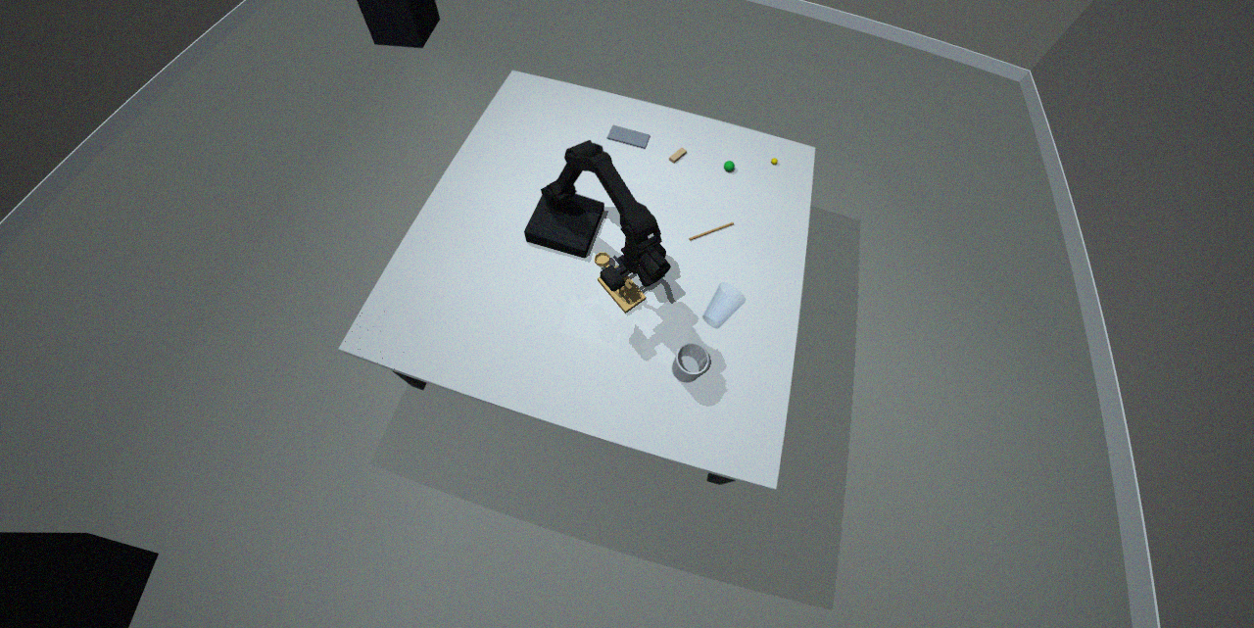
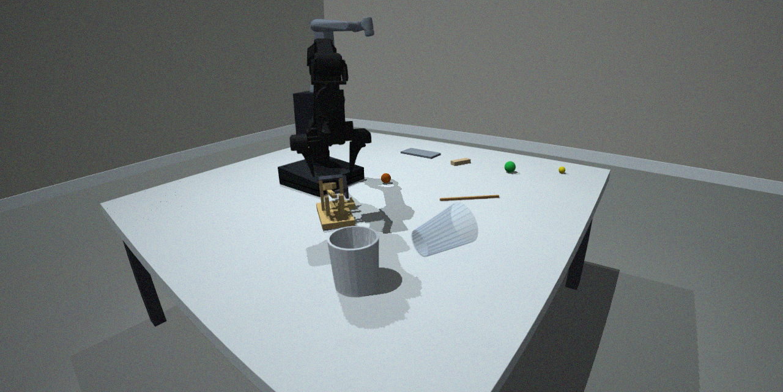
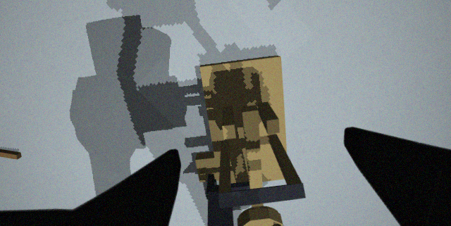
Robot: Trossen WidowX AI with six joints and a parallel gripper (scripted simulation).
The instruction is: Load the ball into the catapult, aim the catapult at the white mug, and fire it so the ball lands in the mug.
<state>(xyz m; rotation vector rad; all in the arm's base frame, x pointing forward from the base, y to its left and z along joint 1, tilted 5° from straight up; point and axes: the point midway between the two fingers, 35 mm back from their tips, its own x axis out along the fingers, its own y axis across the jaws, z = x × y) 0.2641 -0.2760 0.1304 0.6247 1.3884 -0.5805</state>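
Right now the orange ball is 320 mm to the left of my gripper tip, 110 mm below it and 40 mm behind it. Round my gripper tip: white mug 200 mm to the right, 190 mm ahead, 100 mm below; thin wooden stick 290 mm to the left, 250 mm ahead, 130 mm below; wooden catapult 80 mm below, 70 mm to the left, 50 mm behind.
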